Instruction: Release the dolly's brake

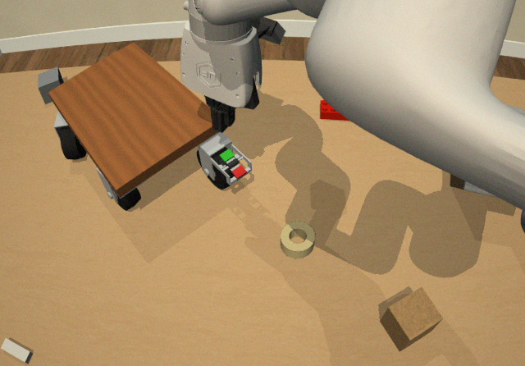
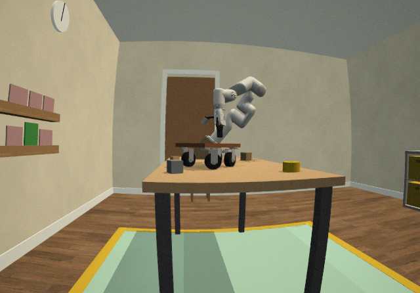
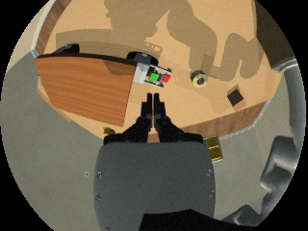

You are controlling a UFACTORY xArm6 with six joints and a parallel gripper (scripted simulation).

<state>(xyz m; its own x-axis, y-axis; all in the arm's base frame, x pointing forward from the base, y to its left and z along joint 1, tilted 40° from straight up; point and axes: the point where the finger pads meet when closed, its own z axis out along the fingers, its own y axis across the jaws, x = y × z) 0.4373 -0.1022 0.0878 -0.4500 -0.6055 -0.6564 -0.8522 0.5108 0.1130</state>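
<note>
Right now my hand is 100 mm above the caster brake pedal, 10 mm to the right of it and 10 mm past it. From my hand the other things lie so: brown block 280 mm to the right, 180 mm behind, 170 mm below; brown cube 270 mm behind, 250 mm to the left, 150 mm below; red toy brick 180 mm to the right, 180 mm behind, 170 mm below.
</note>
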